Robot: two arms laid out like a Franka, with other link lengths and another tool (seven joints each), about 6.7 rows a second.
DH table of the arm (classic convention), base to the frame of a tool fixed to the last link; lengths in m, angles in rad. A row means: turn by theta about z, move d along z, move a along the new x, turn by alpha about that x. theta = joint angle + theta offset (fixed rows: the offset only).
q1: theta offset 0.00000, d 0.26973, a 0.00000, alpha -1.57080
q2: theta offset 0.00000, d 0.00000, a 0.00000, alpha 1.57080
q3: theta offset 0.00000, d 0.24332, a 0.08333, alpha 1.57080
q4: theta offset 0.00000, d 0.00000, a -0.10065, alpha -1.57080
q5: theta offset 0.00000, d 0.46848, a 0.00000, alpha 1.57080
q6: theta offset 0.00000, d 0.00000, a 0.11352, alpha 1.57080
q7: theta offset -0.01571, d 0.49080, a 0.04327, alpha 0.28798
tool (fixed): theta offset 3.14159, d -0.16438, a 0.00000, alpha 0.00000
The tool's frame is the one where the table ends.
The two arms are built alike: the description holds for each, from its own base.
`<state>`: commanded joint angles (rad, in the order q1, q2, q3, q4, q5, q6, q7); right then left.
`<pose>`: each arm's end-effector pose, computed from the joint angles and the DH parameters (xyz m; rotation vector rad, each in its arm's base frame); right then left.
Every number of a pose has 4 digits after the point. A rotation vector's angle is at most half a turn.
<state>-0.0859 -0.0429 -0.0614 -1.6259 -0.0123 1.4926 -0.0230 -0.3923 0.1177 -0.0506 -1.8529 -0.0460 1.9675 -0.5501</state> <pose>0.6559 -0.1470 0.2656 -0.1850 -3.0302 -0.4375 0.6715 -0.3496 0.0794 0.2102 -3.0650 -0.3805</pose>
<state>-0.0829 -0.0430 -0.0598 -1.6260 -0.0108 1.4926 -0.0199 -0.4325 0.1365 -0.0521 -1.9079 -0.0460 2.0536 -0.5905</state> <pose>0.6564 -0.1436 0.2655 -0.1827 -3.0300 -0.4391 0.6589 -0.3749 0.0449 0.2161 -3.0741 -0.3739</pose>
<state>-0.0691 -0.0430 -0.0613 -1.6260 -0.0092 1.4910 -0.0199 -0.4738 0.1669 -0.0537 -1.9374 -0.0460 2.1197 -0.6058</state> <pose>0.6577 -0.1349 0.2652 -0.1641 -3.0276 -0.4407 0.6438 -0.4020 0.0149 0.1794 -3.0842 -0.3701</pose>
